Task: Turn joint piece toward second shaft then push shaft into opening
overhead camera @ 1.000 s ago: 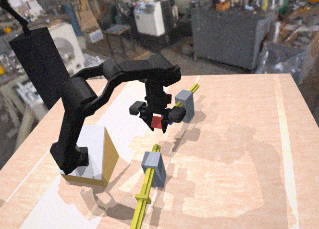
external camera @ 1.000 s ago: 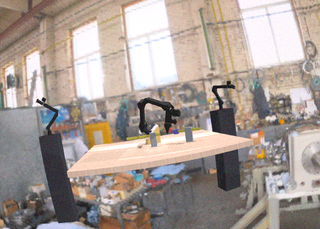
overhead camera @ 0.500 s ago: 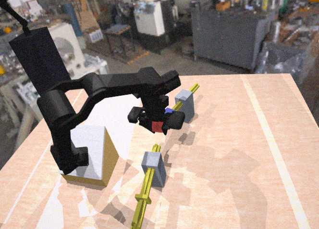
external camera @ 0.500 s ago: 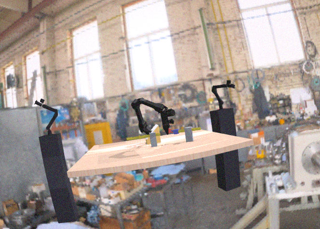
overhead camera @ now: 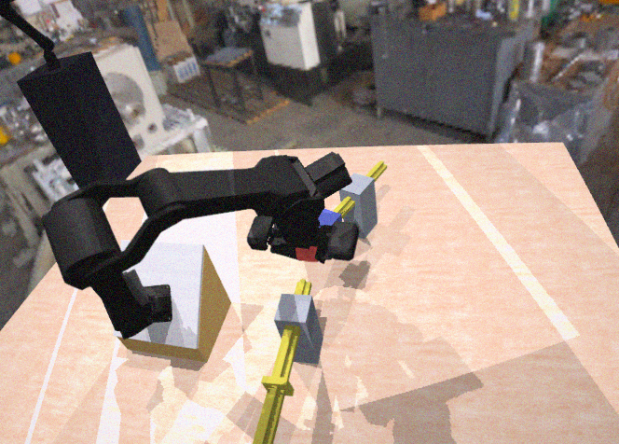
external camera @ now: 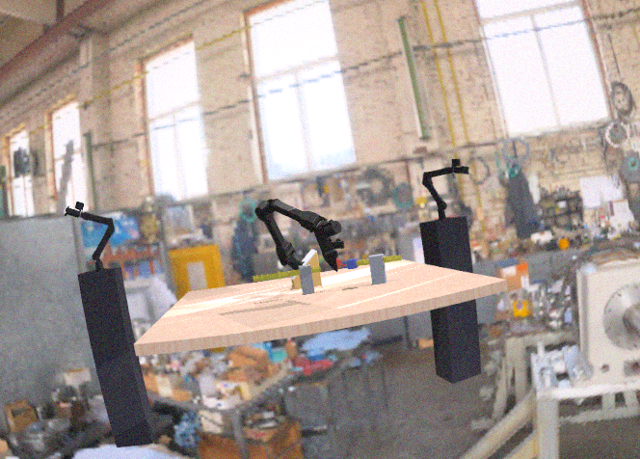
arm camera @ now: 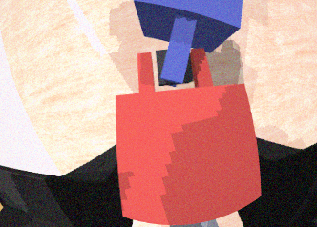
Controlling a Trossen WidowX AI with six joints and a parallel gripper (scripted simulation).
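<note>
The red joint piece lies 3 cm above my gripper tip and 1 cm to the left of it.
</note>
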